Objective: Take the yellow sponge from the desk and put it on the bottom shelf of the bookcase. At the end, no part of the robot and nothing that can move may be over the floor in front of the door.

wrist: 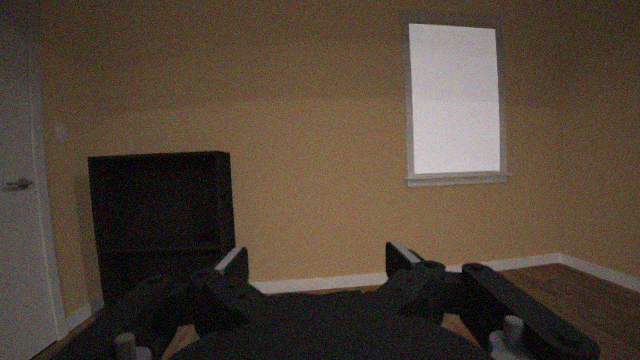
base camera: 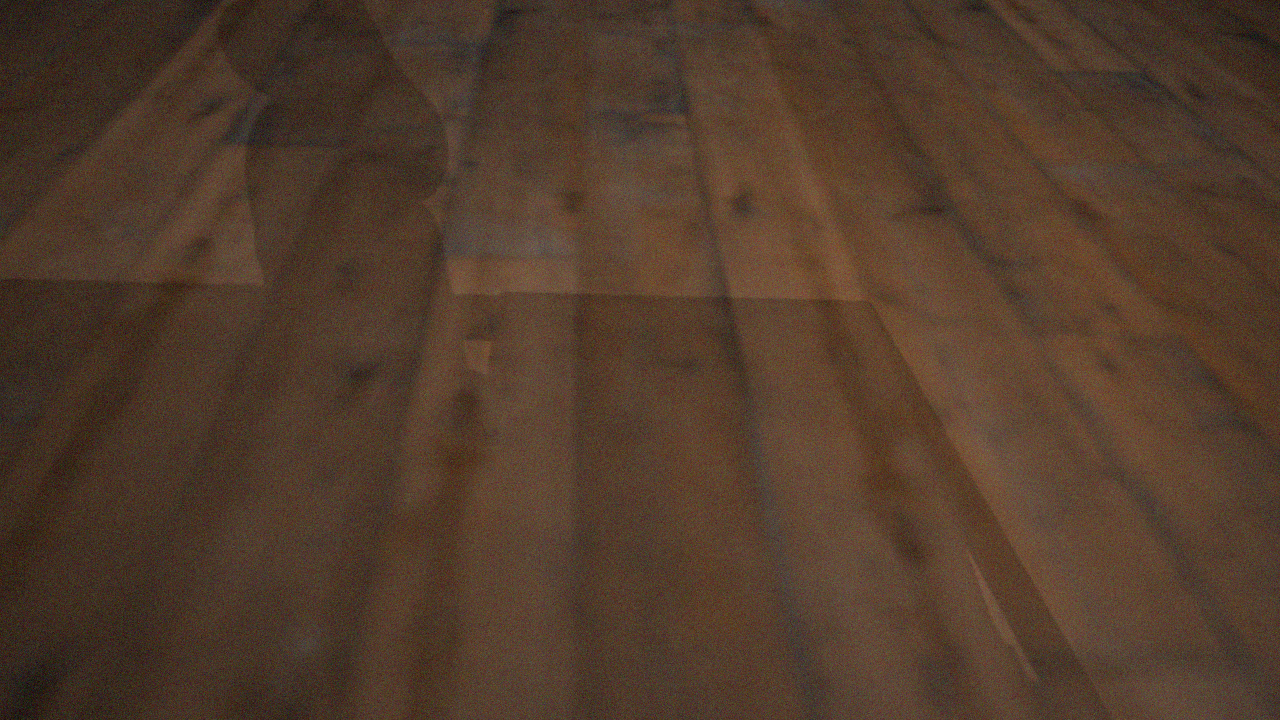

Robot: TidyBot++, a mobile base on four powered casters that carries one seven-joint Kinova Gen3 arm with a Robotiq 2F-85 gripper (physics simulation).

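Frame: origin at the arm's base, x ahead, y left, z up, level; metres.
Seen in the pictures: gripper, fingertip midpoint: (wrist: 317, 260).
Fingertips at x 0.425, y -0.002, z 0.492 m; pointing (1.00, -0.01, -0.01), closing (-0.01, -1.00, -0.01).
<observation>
A point is followed by its place in that frame.
My gripper (wrist: 317, 260) @(x 0.425, y -0.002, z 0.492 m) is open and empty in the wrist view, its two fingers wide apart and pointing toward the far wall. The dark bookcase (wrist: 226, 200) @(x 1.909, y 0.551, z 0.347 m) stands against the far wall at the left, some way beyond the gripper. One shelf board crosses it low down; its lowest part is very dark and partly hidden behind the left finger. The white door (wrist: 20, 250) @(x 1.445, y 1.503, z 0.184 m) is at the left edge of the wrist view, left of the bookcase. The yellow sponge and the desk do not show in either view.
The wooden floor (base camera: 662, 447) @(x 0.373, y -0.038, z -0.396 m) (wrist: 575, 300) @(x 1.640, y -1.713, z -0.397 m) has shadows across it in the base camera view. A bright window (wrist: 455, 100) @(x 2.169, y -1.167, z 1.022 m) is in the yellow wall (wrist: 320, 175) @(x 2.128, y -0.079, z 0.476 m), right of the bookcase. A white baseboard (wrist: 320, 283) @(x 2.113, y -0.046, z -0.347 m) runs along the wall to a corner at the right.
</observation>
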